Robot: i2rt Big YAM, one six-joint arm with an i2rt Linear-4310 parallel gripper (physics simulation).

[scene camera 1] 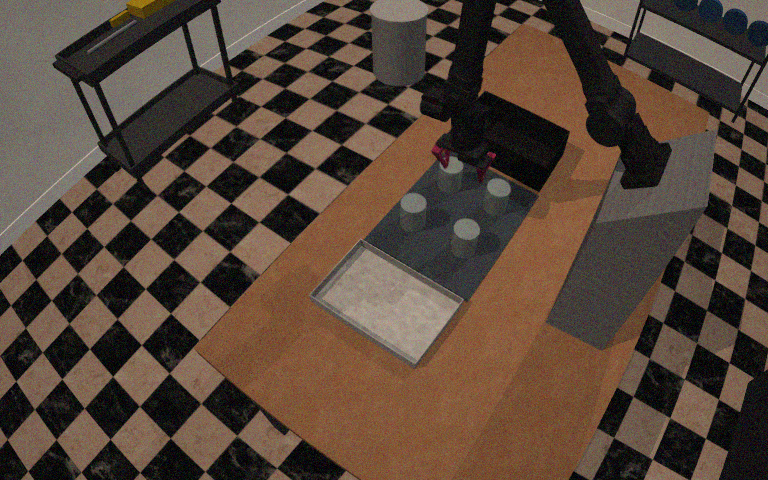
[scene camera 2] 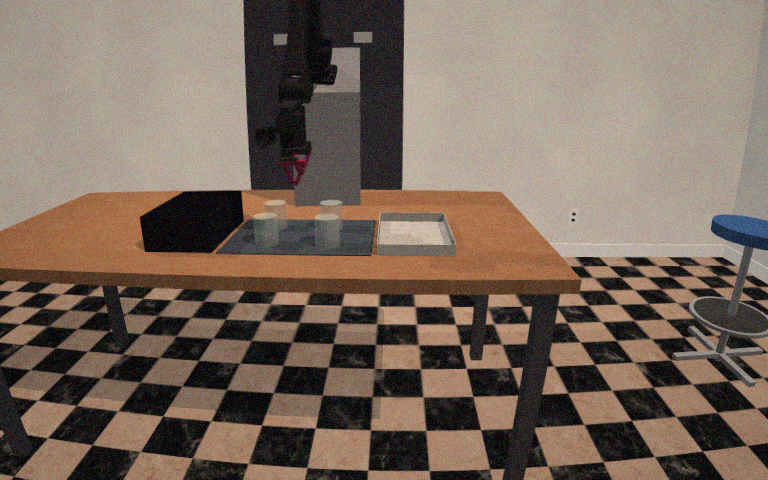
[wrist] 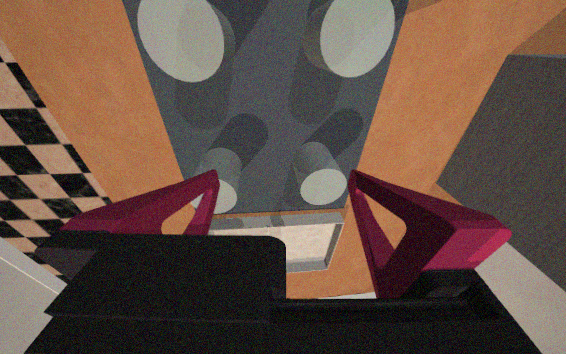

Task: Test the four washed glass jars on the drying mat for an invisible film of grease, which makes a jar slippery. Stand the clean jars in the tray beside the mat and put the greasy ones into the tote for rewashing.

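Places are measured from the arm's base along level axes (x ahead, y left, z up), in metres.
Where they show: gripper, fingertip midpoint: point(scene camera 1: 463, 174) point(scene camera 2: 298, 180) point(wrist: 283, 177); arm's base, origin of the base link: point(scene camera 1: 647, 168) point(scene camera 2: 318, 75).
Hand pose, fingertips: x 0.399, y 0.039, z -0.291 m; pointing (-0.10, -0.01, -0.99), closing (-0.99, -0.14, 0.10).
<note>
Each offset is from my fingertips to the top centre of the thing. Level surfaces: height alone.
Four pale glass jars stand upright on the dark drying mat {dz -0.160 m} point(scene camera 1: 424, 266) point(scene camera 2: 294, 237) point(wrist: 265, 100): tote-side left jar {dx +0.083, dy -0.072, dz -0.081 m} point(scene camera 1: 450, 176) point(scene camera 2: 266, 232) point(wrist: 181, 40), tote-side right jar {dx -0.059, dy -0.094, dz -0.081 m} point(scene camera 1: 496, 199) point(scene camera 2: 275, 209) point(wrist: 356, 37), tray-side left jar {dx +0.074, dy +0.097, dz -0.081 m} point(scene camera 1: 412, 213) point(scene camera 2: 327, 232) point(wrist: 226, 196), tray-side right jar {dx -0.074, dy +0.074, dz -0.081 m} point(scene camera 1: 466, 240) point(scene camera 2: 331, 208) point(wrist: 322, 187). The pale tray {dx -0.034, dy +0.321, dz -0.133 m} point(scene camera 1: 362, 332) point(scene camera 2: 416, 250) point(wrist: 336, 246) holds no jar. The black tote {dx +0.032, dy -0.316, dz -0.063 m} point(scene camera 1: 521, 161) point(scene camera 2: 192, 229) stands at the mat's other end; its inside is too dark to read. My gripper point(scene camera 1: 463, 172) point(scene camera 2: 295, 182) point(wrist: 283, 177) is open and empty, above the jars at the mat's tote end.
A tall grey pedestal point(scene camera 1: 640, 254) point(scene camera 2: 334, 147) point(wrist: 520, 150) stands along the mat's right side, seen from scene camera 1, with the arm beside and above it. Off the table stand a dark cart point(scene camera 1: 169, 116), a grey cylinder point(scene camera 1: 399, 53) and a blue stool point(scene camera 2: 741, 230).
</note>
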